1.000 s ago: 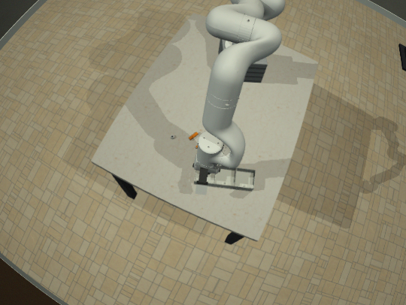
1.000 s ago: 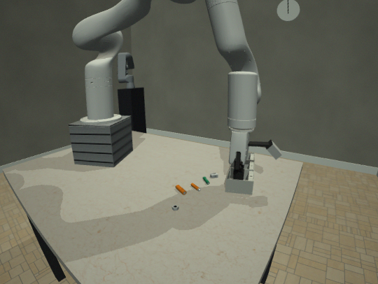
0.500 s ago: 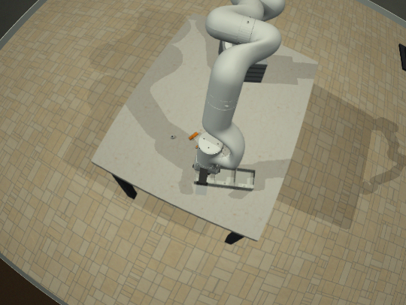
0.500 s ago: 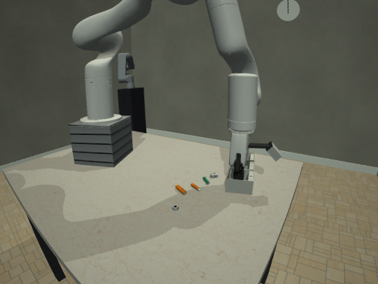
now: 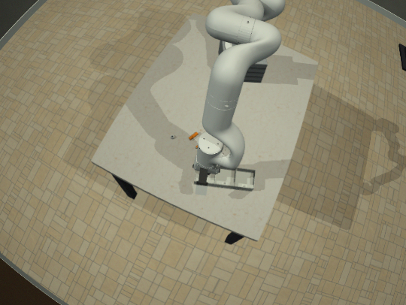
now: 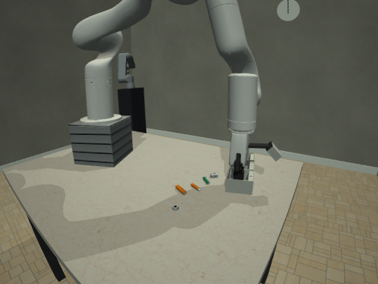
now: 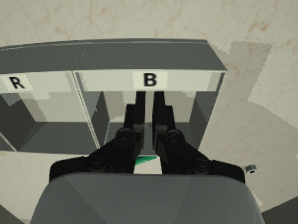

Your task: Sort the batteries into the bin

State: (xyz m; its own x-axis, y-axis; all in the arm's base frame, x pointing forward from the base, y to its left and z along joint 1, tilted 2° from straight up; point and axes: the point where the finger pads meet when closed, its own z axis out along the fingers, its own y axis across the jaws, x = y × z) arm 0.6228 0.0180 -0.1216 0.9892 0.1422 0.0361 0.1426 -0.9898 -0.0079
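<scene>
The grey bin is 8 cm to the left of my hand, 1 cm below it and 1 cm behind it. From my hand the other things lie so: green battery: 11 cm behind, 3 cm below, 1 cm to the right; thin orange battery: 12 cm behind, 7 cm to the right, 3 cm below; thick orange battery: 15 cm behind, 11 cm to the right, 3 cm below.
</scene>
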